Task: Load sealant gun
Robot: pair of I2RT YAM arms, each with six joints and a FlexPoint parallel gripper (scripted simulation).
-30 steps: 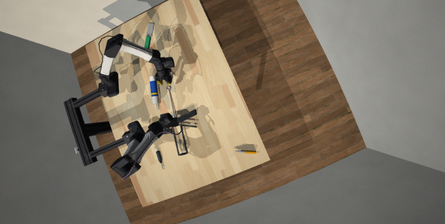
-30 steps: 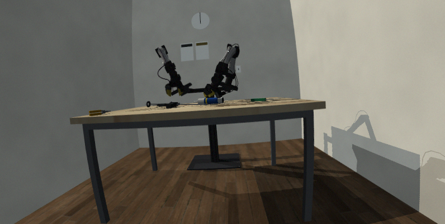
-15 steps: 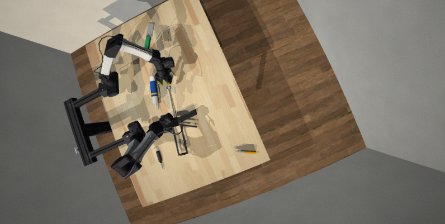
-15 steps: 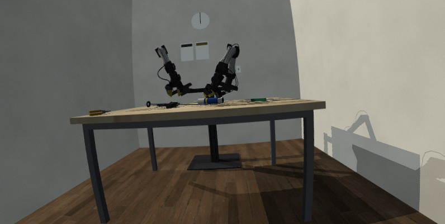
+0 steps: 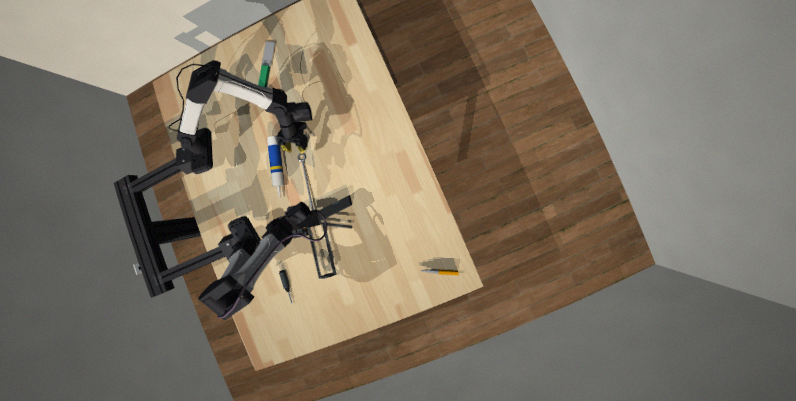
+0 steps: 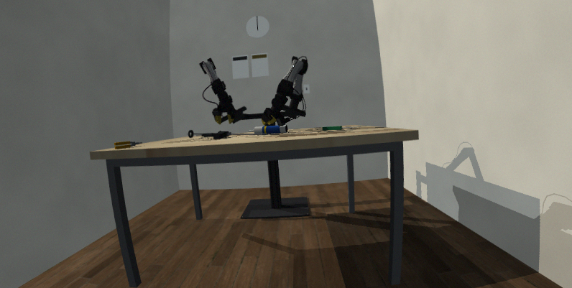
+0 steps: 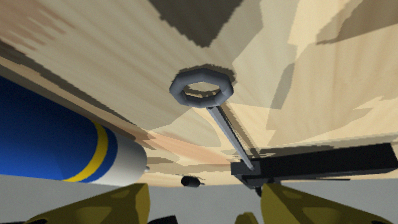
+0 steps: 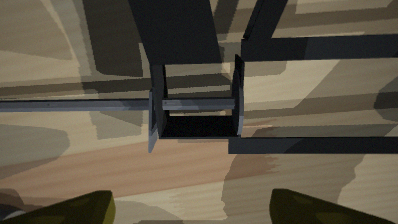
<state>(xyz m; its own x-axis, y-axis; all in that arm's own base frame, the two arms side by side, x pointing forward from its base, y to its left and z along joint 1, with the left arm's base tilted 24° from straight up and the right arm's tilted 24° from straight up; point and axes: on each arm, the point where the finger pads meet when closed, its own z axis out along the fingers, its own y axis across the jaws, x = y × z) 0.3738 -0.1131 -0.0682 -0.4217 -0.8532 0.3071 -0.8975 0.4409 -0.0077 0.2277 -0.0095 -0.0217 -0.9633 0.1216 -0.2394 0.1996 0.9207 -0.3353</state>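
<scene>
The cartridge lies 27 cm to the left of my right hand, 7 cm below it and 2 cm behind it. The rest, counted from my right hand: plunger rod (11 cm to the left, 8 cm below, 6 cm ahead); thumb plate (7 cm below, 2 cm to the left, 2 cm ahead); dark screwdriver (25 cm behind, 20 cm to the right, 8 cm below).
</scene>
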